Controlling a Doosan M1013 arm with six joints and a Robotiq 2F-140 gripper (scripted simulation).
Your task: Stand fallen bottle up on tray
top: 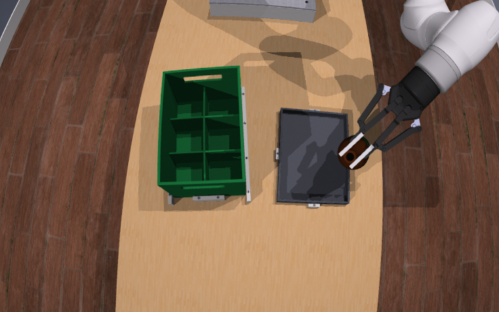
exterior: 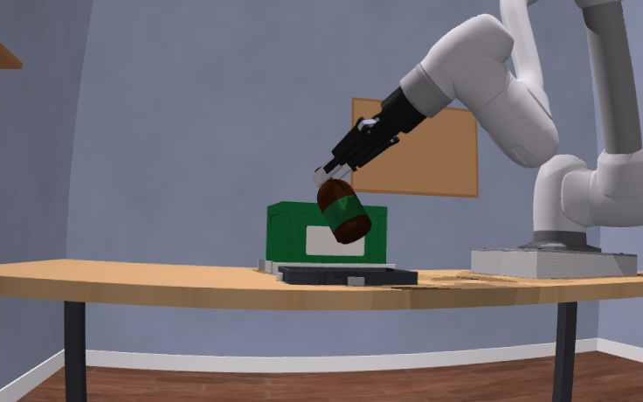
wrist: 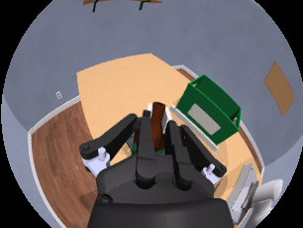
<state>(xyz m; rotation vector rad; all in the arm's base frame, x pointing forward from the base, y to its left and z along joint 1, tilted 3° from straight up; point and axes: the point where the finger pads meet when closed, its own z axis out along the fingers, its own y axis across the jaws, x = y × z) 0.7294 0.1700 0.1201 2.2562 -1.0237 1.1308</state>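
Right now the brown bottle is 1 cm behind my hand, 1 cm to the left of it and 6 cm below it. The rest, counted from my hand: dark tray: 4 cm behind, 5 cm to the right, 20 cm below; green crate: 7 cm behind, 33 cm to the right, 13 cm below.
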